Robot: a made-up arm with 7 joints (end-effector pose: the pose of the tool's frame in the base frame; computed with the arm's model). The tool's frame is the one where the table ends. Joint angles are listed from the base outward.
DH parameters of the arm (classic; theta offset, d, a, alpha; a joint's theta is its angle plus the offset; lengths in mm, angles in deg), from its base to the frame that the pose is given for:
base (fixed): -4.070 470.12 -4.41 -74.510
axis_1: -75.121 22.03 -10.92 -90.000
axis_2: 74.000 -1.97 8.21 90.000
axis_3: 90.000 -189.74 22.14 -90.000
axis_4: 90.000 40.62 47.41 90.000
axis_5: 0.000 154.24 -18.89 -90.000
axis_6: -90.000 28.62 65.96 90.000
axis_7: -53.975 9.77 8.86 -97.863
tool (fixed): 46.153 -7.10 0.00 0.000
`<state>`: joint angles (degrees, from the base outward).
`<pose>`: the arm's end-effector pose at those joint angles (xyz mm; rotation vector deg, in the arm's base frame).
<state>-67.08 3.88 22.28 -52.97 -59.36 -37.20 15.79</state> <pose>142.4 139.9 546.5 -54.26 -42.03 -119.20</pose>
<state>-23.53 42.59 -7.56 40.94 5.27 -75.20 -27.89</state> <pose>212.6 198.1 307.8 18.18 63.45 -22.64</pose>
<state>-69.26 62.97 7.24 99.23 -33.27 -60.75 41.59</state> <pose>174.3 366.3 452.5 -86.86 -29.74 37.16</pose>
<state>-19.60 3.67 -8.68 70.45 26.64 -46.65 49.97</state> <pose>147.9 27.6 112.1 -49.57 70.10 25.00</pose>
